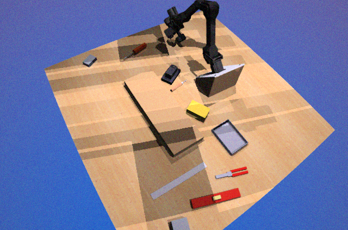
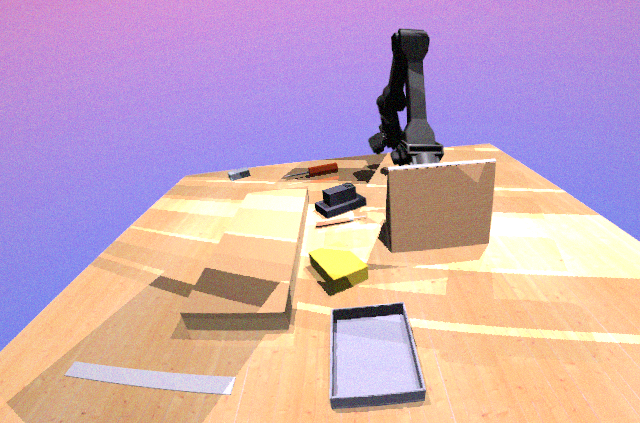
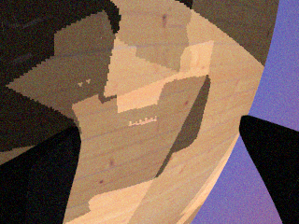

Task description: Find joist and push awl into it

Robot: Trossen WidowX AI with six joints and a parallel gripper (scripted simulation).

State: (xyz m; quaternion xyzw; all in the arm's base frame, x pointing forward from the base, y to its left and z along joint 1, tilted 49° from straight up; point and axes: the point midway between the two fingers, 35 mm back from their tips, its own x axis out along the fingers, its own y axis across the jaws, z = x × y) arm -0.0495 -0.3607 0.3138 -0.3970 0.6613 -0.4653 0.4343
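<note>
My gripper tip is 290 mm to the right of the stud finder, 210 mm short of it and 20 mm below it. Also, from my gripper tip: grey tray 800 mm to the left, 220 mm ahead, 10 mm below; then yellow block 580 mm to the left, 250 mm ahead, 10 mm below; then awl 380 mm to the left, 220 mm ahead, 20 mm below.
</note>
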